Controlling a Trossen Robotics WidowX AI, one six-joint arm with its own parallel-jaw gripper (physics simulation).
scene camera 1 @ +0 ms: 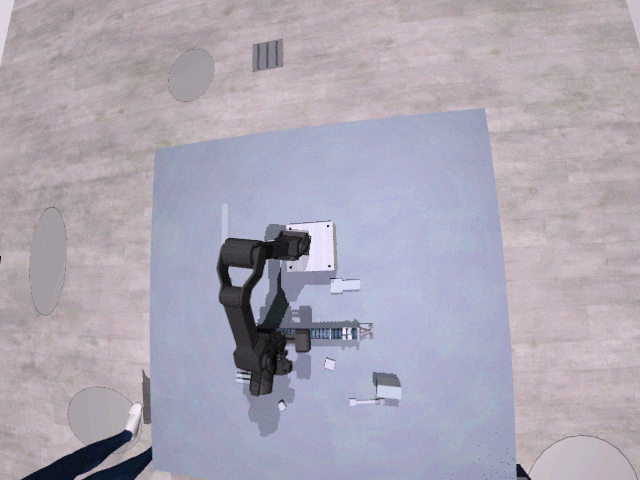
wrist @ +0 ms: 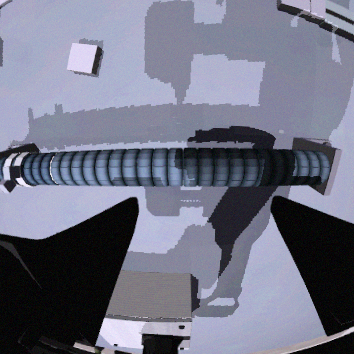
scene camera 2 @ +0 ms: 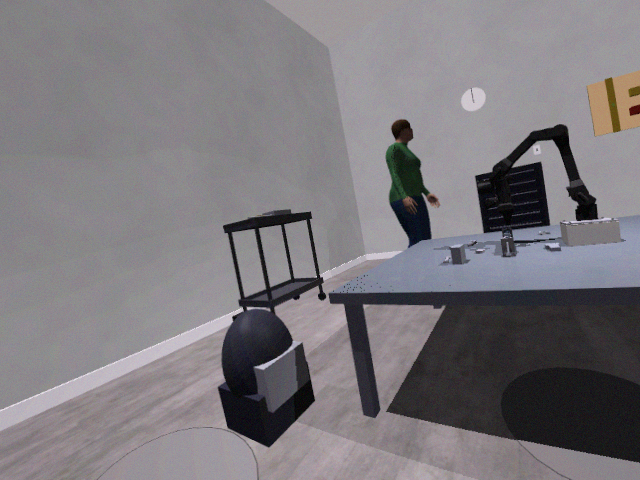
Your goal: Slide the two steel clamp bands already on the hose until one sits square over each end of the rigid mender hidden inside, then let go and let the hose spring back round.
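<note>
A blue ribbed hose (scene camera 1: 317, 333) (wrist: 145, 167) lies straight between end supports. Bright steel clamp bands (scene camera 1: 347, 333) (wrist: 16, 168) sit close together near its left end in the wrist view, beside the left end support. A thin bright ring (wrist: 51, 167) shows a little further along the hose. My gripper (scene camera 2: 507, 222) (wrist: 206, 203) is open and empty, pointing down above the hose; in the wrist view its fingertips are spread wide just below the hose's image. In the scene camera 1 view my arm covers the hose's left part. The mender inside is hidden.
A white box (scene camera 1: 323, 248) (scene camera 2: 590, 233) (wrist: 155, 295) stands beyond the hose. A pale stepped piece (scene camera 1: 345, 285) lies between them. A small pale block (scene camera 1: 329, 363) (wrist: 83, 58), a taller block (scene camera 1: 388, 391) (scene camera 2: 458, 254) and a thin bar (scene camera 1: 366, 401) are on the other side.
</note>
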